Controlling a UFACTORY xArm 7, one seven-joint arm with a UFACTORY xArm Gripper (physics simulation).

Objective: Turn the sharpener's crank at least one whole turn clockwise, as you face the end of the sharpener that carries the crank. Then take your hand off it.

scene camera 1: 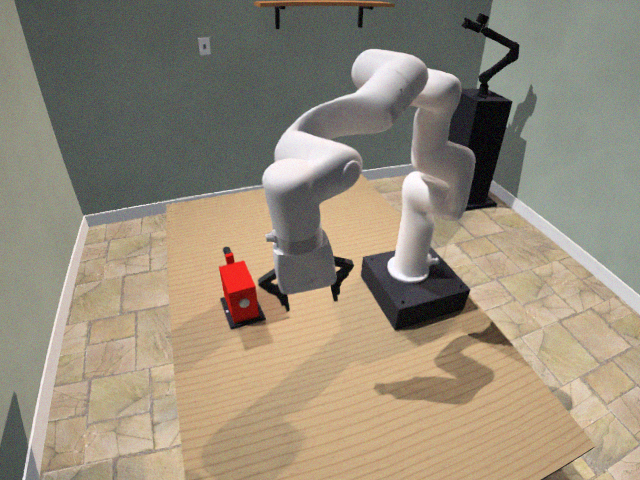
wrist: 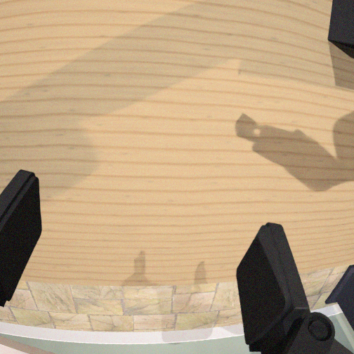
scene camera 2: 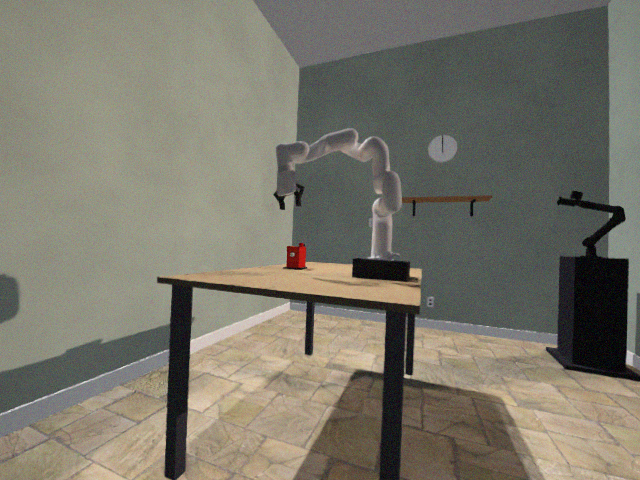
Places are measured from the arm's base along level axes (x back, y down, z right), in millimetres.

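Where they show: gripper, between the fingertips: [scene camera 1: 311, 300] [scene camera 2: 290, 208]; arm's base, origin of its link: [scene camera 1: 408, 269] [scene camera 2: 380, 259].
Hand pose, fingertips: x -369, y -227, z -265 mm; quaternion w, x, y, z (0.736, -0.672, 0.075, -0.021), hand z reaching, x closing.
Note:
Things, the pixels of their centre, and the offset from my fingertips. "*": a spot on its surface instead. Level surfaces: height alone.
- red sharpener, a spot on its surface: [scene camera 1: 238, 289] * dy +181, dx -133, dz +254 mm
- crank, middle of its body: [scene camera 1: 230, 265] dy +199, dx -145, dz +380 mm
- wooden table, height of its surface: dy +309 mm
The red sharpener [scene camera 1: 238, 289] [scene camera 2: 296, 257] stands upright on its dark base on the table. Its round light port [scene camera 1: 244, 303] faces scene camera 1. The crank [scene camera 1: 228, 254] shows at the far end, with its dark knob [scene camera 1: 226, 250] above the top of the body; part of the crank is hidden behind the body. My gripper [scene camera 1: 311, 304] [scene camera 2: 290, 203] [wrist: 145, 227] is open and empty. It points down and hangs high above the table, well above the sharpener in scene camera 2 and apart from it. The sharpener does not show in the wrist view.
The arm's black base block [scene camera 1: 415, 291] [scene camera 2: 381, 269] stands on the wooden table [scene camera 1: 361, 439] [scene camera 2: 248, 279], to the right of the sharpener. A black pedestal [scene camera 1: 480, 149] [scene camera 2: 593, 310] with a small black arm stands beyond the table. A wall shelf [scene camera 1: 324, 4] [scene camera 2: 447, 198] is on the back wall.

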